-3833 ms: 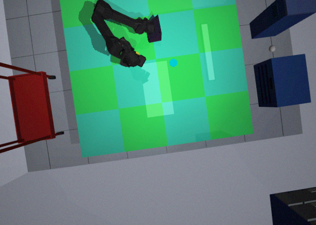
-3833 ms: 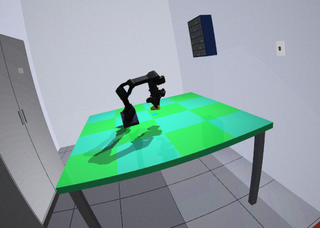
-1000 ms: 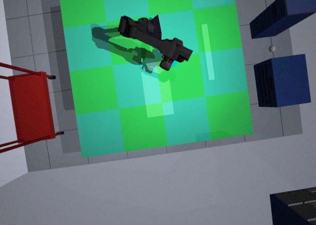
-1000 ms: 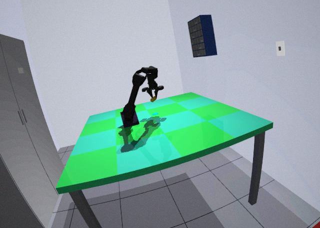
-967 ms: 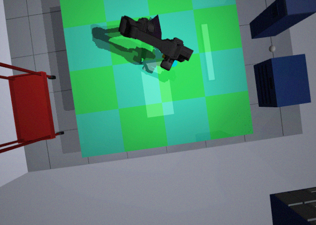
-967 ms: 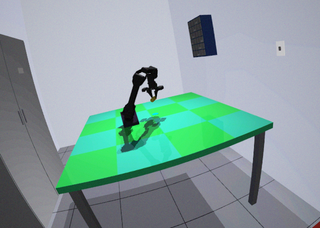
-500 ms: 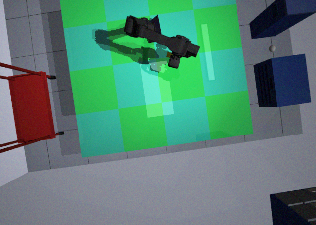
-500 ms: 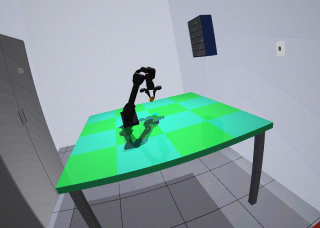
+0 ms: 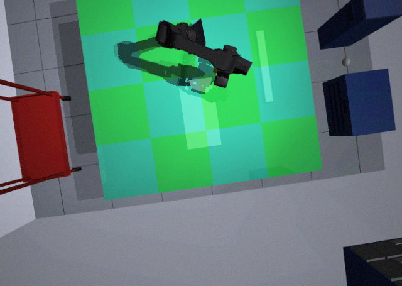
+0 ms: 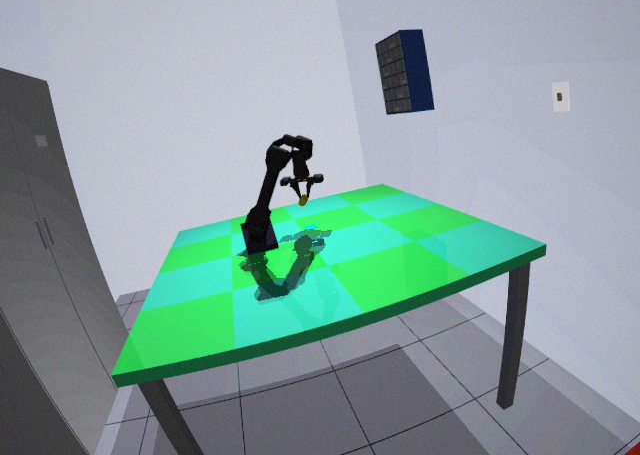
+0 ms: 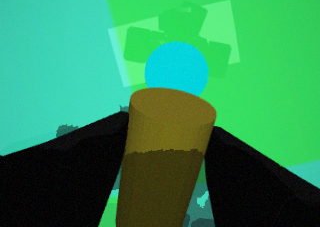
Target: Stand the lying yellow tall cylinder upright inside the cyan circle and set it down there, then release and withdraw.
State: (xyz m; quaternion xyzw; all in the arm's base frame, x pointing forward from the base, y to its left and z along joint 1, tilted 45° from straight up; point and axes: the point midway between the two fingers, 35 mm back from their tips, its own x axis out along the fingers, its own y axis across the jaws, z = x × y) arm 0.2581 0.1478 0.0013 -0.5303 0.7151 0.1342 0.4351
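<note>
My gripper tip is 14 cm above the cyan circle. From my gripper tip the other things lie so: yellow tall cylinder (2 cm to the right, 1 cm behind).
</note>
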